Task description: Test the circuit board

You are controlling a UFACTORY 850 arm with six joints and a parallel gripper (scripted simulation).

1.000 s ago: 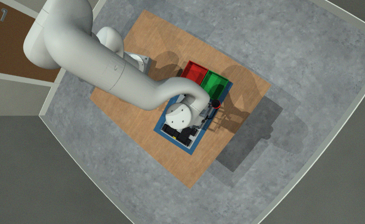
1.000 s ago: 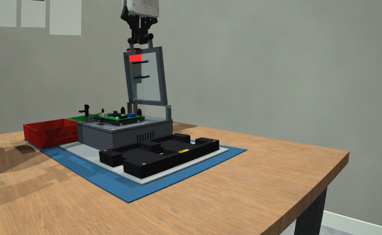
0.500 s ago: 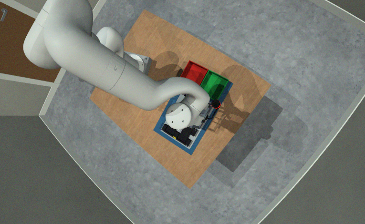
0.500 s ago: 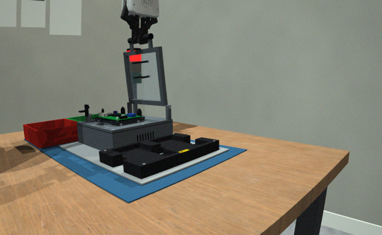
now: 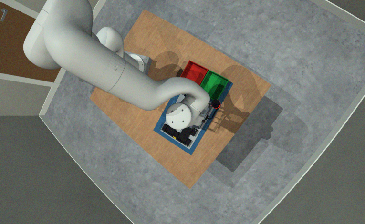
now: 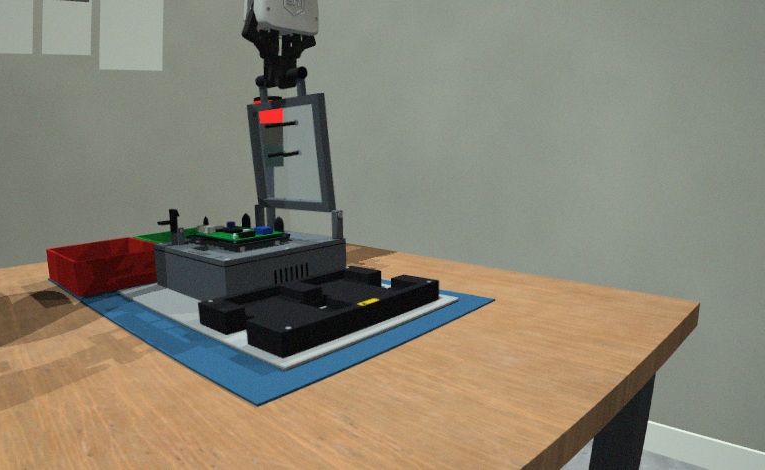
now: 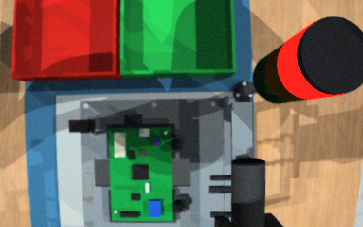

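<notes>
Now: the green circuit board 20 cm below my hand, 8 cm behind it and 1 cm to the right of it. Also, from my hand: black hook (19 cm below, 15 cm behind, 4 cm to the left); then see-through lid (9 cm below, 1 cm ahead); then green bin (26 cm below, 19 cm to the left, 6 cm behind).
</notes>
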